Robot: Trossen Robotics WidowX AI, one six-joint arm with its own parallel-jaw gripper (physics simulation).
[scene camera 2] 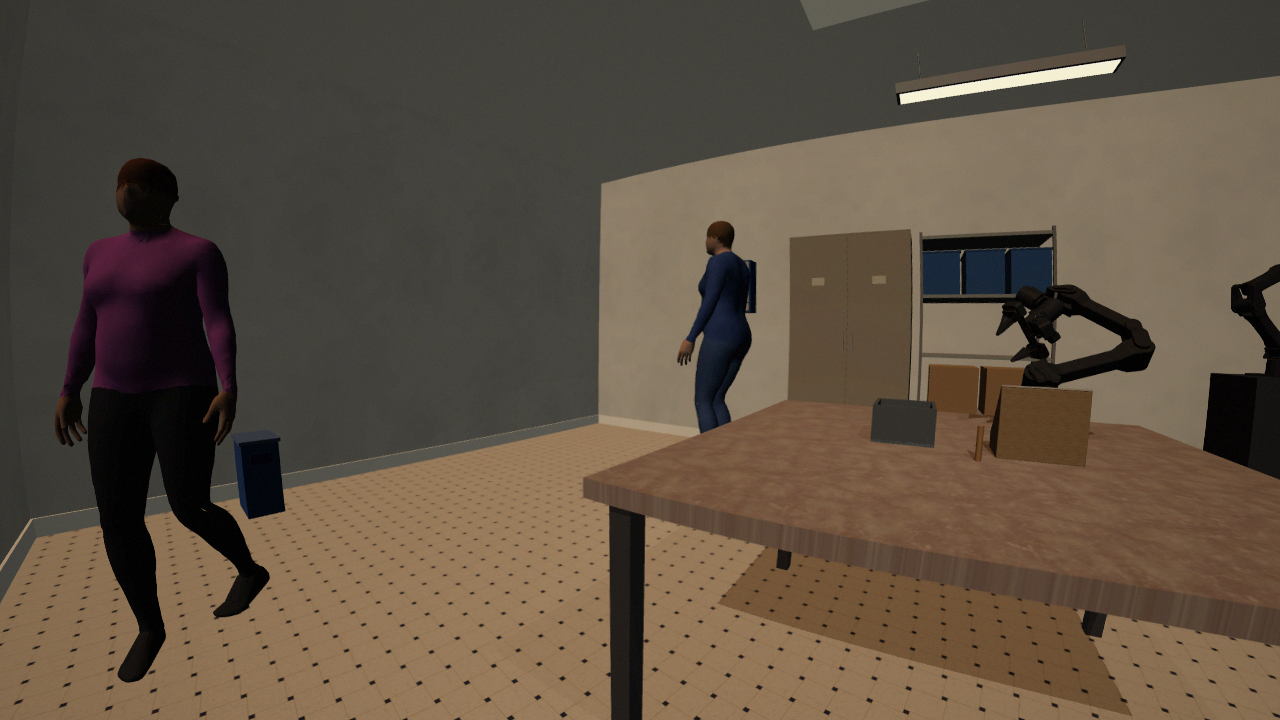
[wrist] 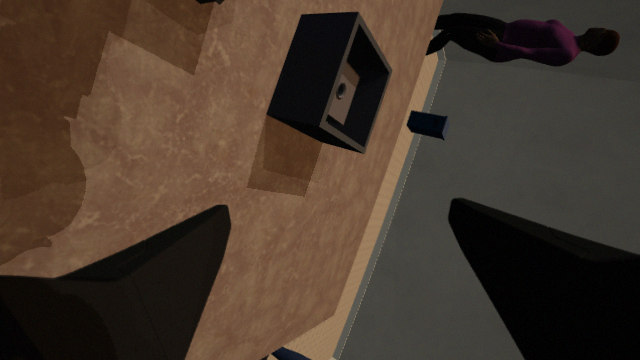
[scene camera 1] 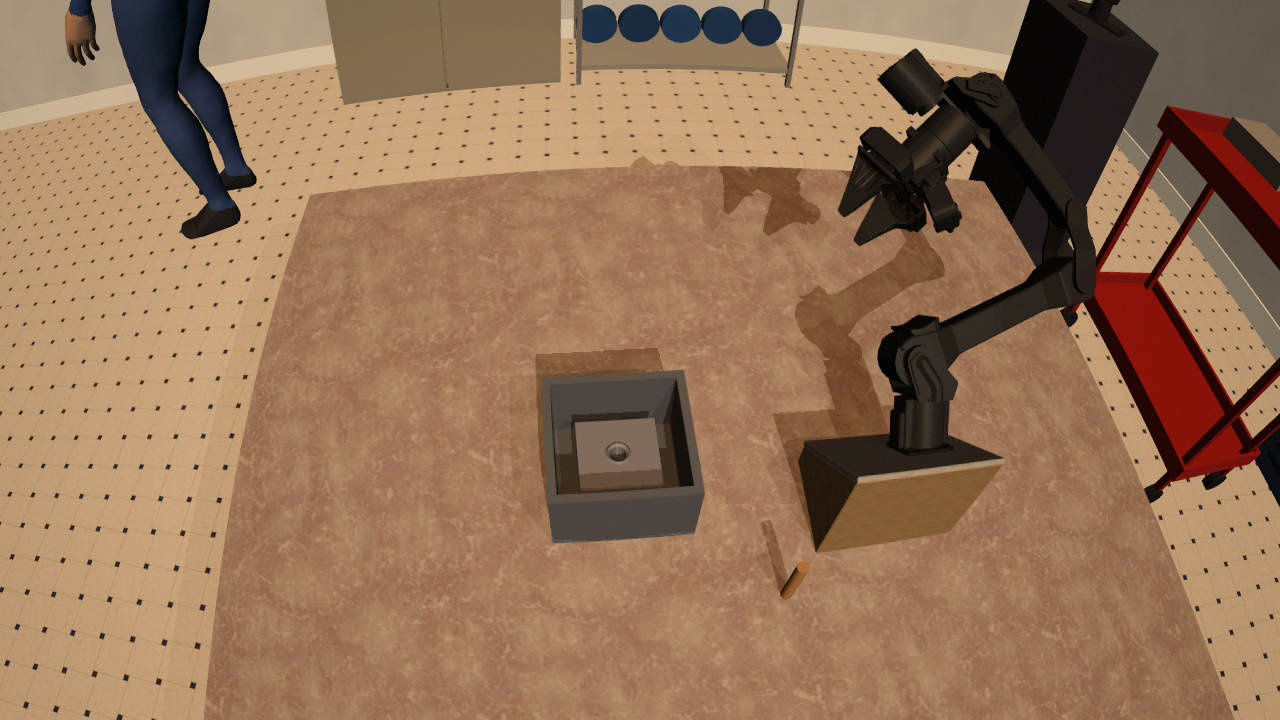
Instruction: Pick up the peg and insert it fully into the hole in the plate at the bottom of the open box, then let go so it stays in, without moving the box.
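Frame: origin at the arm's base, x ahead, y left, z up, level; centimetres.
Where they show: gripper, between the fingertips: [scene camera 2: 1004,348] [wrist: 341,212] [scene camera 1: 848,229]; arm's base, origin of its link: [scene camera 2: 1048,413] [scene camera 1: 919,447].
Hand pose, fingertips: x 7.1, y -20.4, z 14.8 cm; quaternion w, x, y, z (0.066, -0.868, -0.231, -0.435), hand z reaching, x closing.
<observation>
Each offset is from my fingertips to the top centre of the thing. "pt": to the spot under its first point.
An orange-brown peg @[dz -17.2, dx +9.4, dy +31.6 cm] [scene camera 1: 794,580] [scene camera 2: 979,444] stands upright on the table, in front of the arm's base block and to the right of the box. The peg does not show in the wrist view. The open grey box @[dz -15.5, dx +26.6, dy +14.2 cm] [scene camera 1: 624,519] [scene camera 2: 904,423] [wrist: 312,70] stands on the table left of the arm. The plate @[dz -19.2, dx +26.6, dy +14.2 cm] [scene camera 1: 592,470] [wrist: 350,82] lies at its bottom, with a round hole @[pt dz -20.8, dx +26.6, dy +13.3 cm] [scene camera 1: 617,453] [wrist: 341,90] near its middle. My gripper [scene camera 1: 849,229] [wrist: 341,212] is open and empty, raised high behind the box and peg, well apart from both.
The arm's base block [scene camera 1: 921,510] [scene camera 2: 1043,425] stands right of the box, close behind the peg. A red cart [scene camera 1: 1145,358] is beyond the table's right edge. A person in blue [scene camera 1: 161,71] [scene camera 2: 721,313] and a person in purple [scene camera 2: 153,313] [wrist: 540,42] are off the table.
</observation>
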